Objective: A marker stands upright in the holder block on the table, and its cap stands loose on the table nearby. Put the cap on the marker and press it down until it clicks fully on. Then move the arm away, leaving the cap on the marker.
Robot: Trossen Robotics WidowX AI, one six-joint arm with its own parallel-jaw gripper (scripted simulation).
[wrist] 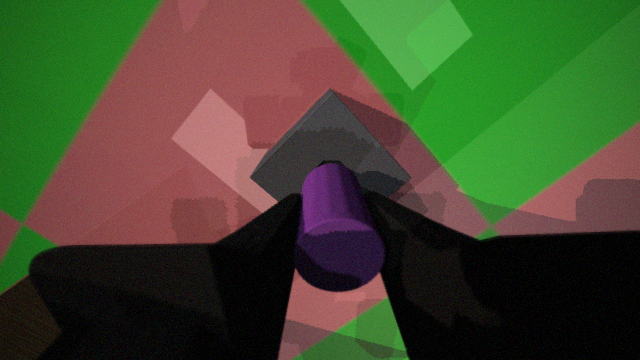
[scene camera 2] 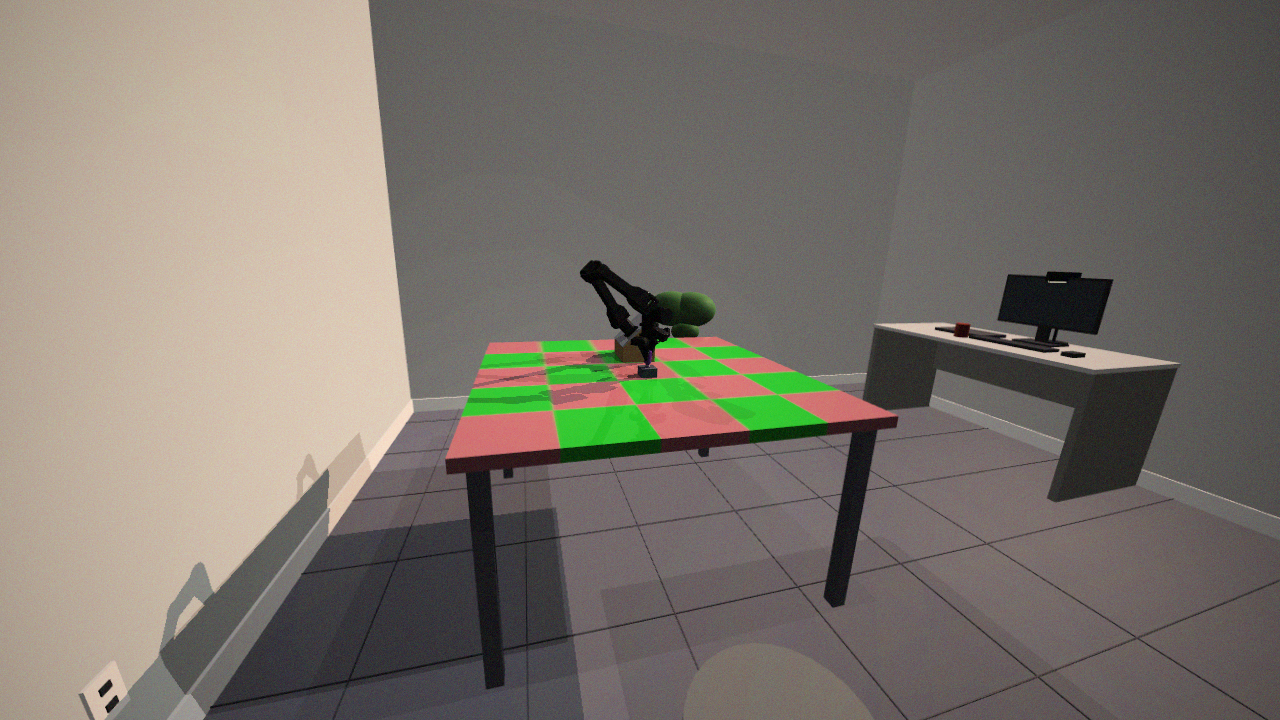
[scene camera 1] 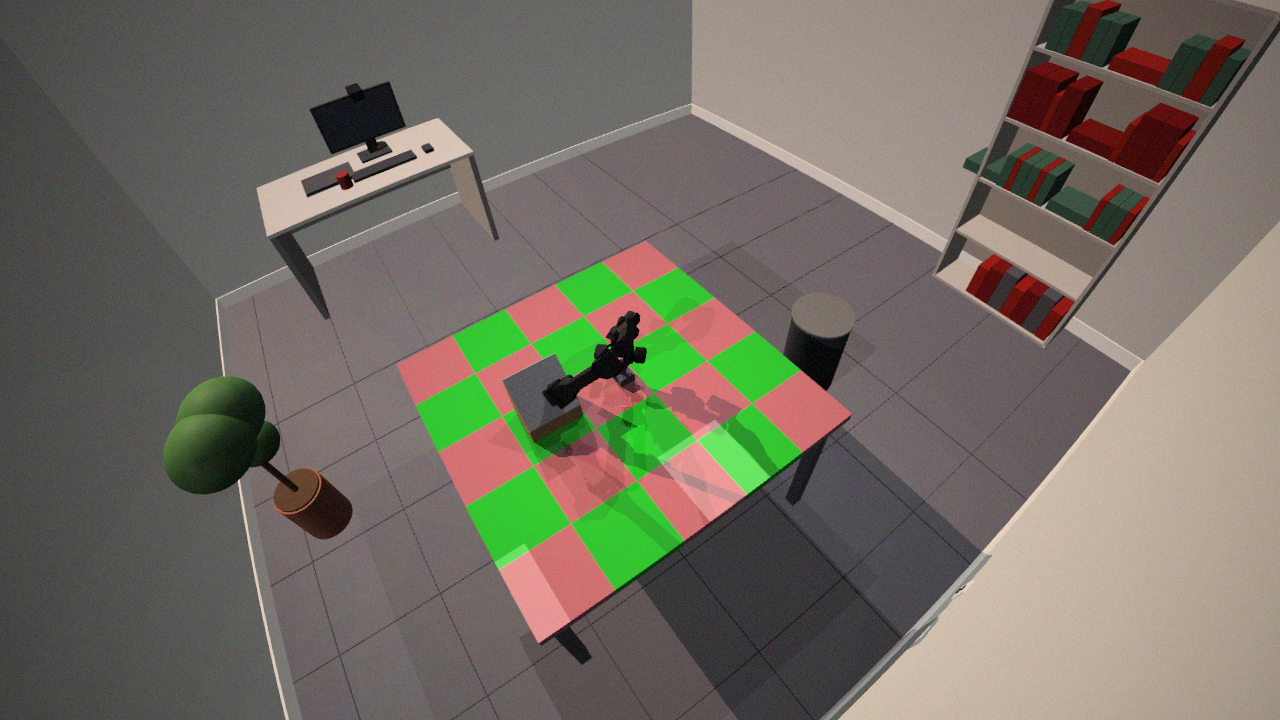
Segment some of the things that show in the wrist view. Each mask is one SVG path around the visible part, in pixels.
My gripper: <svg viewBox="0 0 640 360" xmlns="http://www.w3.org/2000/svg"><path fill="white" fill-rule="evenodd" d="M300 193L289 194L246 225L215 244L69 245L41 251L29 264L29 277L62 333L36 360L278 360L295 272L293 254L301 202ZM365 192L365 200L385 246L385 262L380 273L409 360L640 360L640 230L502 235L479 240L426 218L377 192Z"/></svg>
A purple cap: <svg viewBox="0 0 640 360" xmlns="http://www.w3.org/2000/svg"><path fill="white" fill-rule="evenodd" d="M324 164L313 169L306 176L302 186L293 254L294 265L299 276L316 288L331 292L350 291L364 286L377 276L385 262L385 246L356 175L345 166Z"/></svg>
